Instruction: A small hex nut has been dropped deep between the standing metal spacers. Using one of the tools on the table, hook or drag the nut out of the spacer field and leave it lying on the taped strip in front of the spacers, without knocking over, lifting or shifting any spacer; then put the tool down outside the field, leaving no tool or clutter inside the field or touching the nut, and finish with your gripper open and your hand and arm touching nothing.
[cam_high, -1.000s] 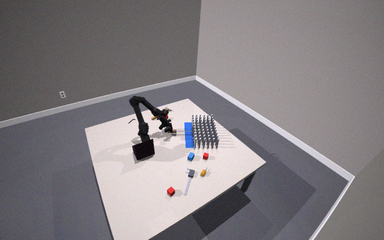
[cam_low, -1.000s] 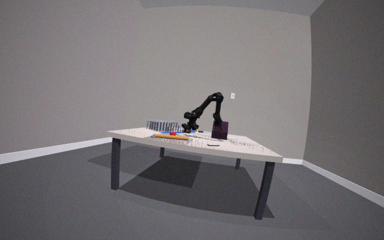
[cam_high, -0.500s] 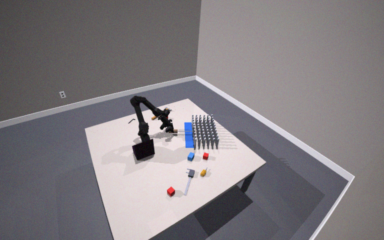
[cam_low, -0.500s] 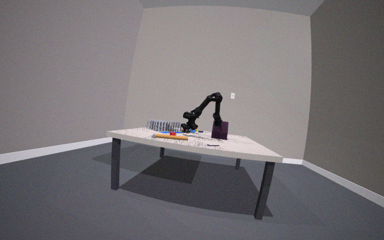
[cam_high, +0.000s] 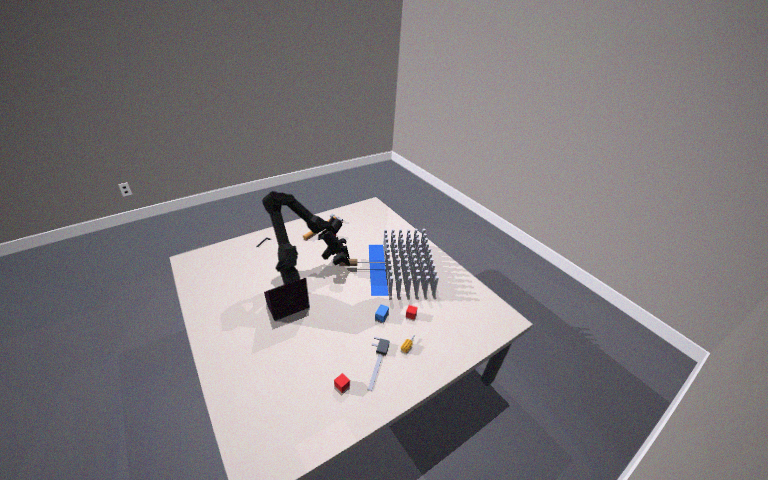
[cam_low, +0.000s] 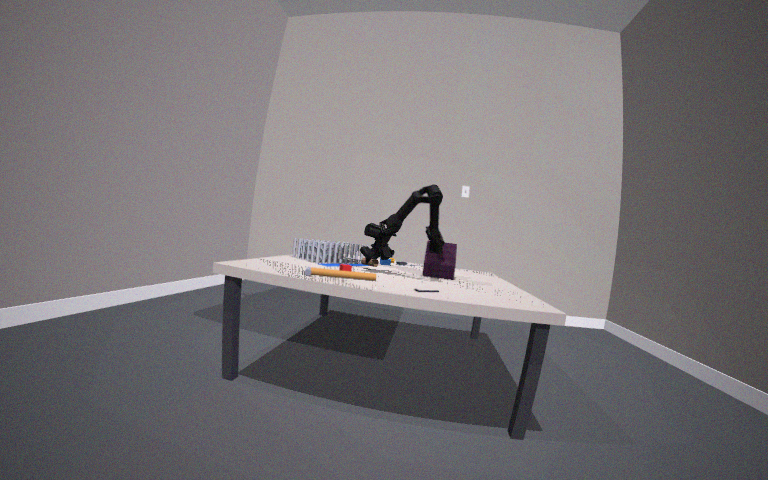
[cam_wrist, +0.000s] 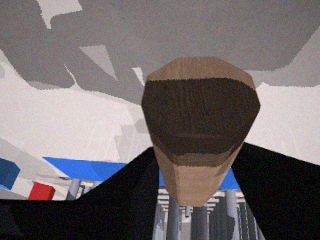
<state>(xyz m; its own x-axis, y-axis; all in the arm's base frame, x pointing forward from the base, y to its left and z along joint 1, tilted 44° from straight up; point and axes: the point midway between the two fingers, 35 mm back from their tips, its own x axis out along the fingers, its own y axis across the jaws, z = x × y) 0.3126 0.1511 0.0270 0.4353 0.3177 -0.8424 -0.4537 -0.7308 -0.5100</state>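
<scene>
Right now my gripper tip is 13 cm short of the blue taped strip, 7 cm to the left of it and 3 cm above it. From my gripper tip the other things lie so: allen key 42 cm to the left, 31 cm behind, 3 cm below; then yellow piece 54 cm to the right, 2 cm below, 1 cm behind; then blue cube 35 cm to the right, 2 cm behind, 1 cm below.
</scene>
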